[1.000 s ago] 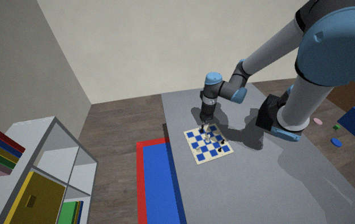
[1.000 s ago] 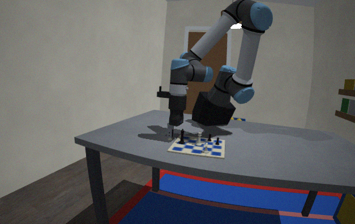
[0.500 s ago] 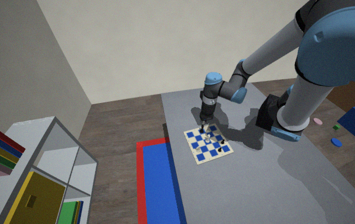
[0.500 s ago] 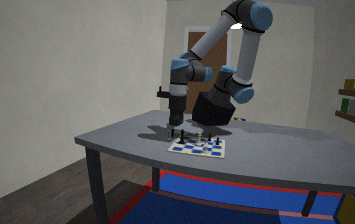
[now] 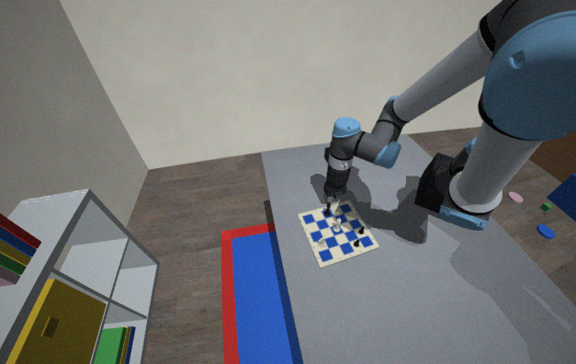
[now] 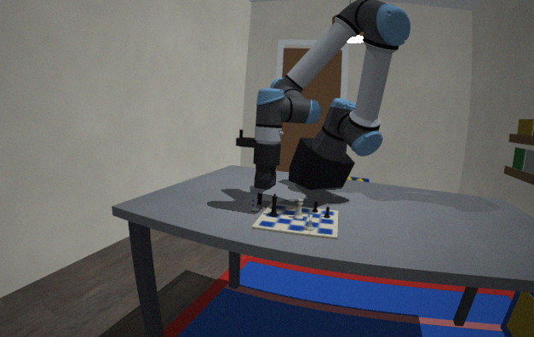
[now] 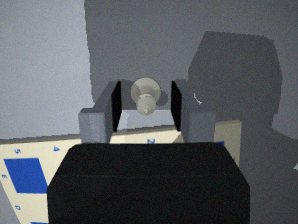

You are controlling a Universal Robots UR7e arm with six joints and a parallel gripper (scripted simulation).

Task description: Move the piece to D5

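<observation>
My gripper is now 1 cm above the small white piece. Also, from my hand: chessboard: 14 cm to the left, 3 cm below; tall black piece: 7 cm to the left, 2 cm ahead, 1 cm above.
</observation>
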